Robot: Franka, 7 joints.
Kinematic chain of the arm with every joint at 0, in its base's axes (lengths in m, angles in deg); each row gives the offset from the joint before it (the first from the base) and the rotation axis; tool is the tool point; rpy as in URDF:
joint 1: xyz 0 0 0.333 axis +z
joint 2: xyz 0 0 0 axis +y
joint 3: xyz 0 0 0.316 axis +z
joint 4: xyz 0.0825 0 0 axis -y
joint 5: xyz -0.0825 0 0.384 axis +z
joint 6: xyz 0 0 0 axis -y
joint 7: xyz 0.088 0 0 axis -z
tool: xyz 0 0 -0.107 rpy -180 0 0
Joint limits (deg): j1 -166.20..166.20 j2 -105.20..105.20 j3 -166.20..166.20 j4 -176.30..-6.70 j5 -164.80..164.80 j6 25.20..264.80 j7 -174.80..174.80
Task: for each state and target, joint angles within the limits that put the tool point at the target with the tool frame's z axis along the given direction. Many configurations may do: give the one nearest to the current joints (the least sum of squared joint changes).
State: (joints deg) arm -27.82 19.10 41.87 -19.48 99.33 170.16 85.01
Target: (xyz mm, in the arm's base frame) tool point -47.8 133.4 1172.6 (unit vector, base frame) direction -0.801 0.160 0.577
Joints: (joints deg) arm -0.68 -5.63 61.55 -16.54 118.78 124.26 85.01
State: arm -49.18 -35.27 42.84 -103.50 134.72 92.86 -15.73
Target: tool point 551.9 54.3 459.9 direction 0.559 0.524 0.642
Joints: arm -45.88 1.21 45.69 -131.57 147.60 89.07 -15.73
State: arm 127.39 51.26 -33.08 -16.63 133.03 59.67 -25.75
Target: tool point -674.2 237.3 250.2 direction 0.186 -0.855 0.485
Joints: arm 157.07 79.97 -19.46 -39.07 124.90 36.31 -25.75
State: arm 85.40 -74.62 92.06 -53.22 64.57 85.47 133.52
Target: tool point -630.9 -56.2 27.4 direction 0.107 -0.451 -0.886
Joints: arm 51.43 -84.45 117.40 -91.51 101.66 95.13 133.52
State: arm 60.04 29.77 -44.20 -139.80 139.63 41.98 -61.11
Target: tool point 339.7 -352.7 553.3 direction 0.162 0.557 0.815
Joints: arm 16.97 13.35 -76.93 -127.99 150.89 27.86 -61.11
